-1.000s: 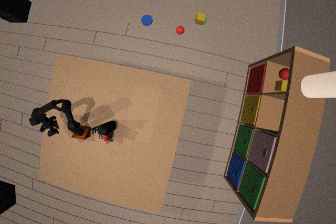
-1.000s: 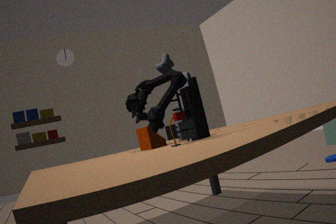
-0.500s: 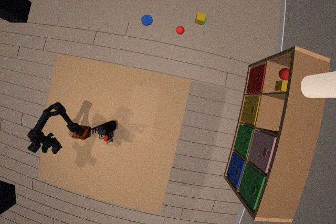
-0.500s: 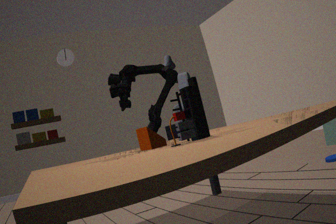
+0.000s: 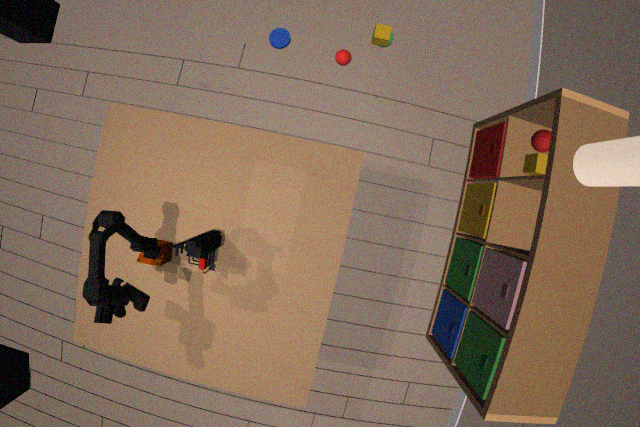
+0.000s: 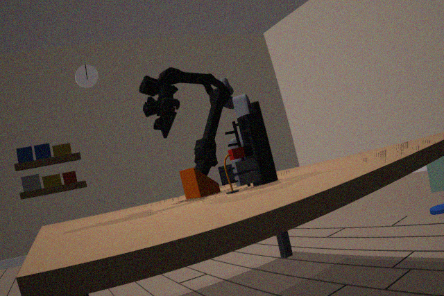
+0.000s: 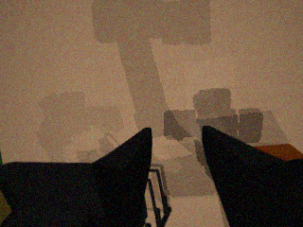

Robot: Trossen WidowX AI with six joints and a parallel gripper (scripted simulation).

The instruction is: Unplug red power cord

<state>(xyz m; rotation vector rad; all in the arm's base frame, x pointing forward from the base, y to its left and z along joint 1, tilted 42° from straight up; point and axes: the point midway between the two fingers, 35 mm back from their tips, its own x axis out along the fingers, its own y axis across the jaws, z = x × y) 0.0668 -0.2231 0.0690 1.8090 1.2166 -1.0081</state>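
Now: the red plug 190 mm ahead of my gripper tip, 160 mm to the left of it and 110 mm below it. From my gripper tip the other things lie so: black panel (200 mm ahead, 230 mm to the left, 120 mm below).
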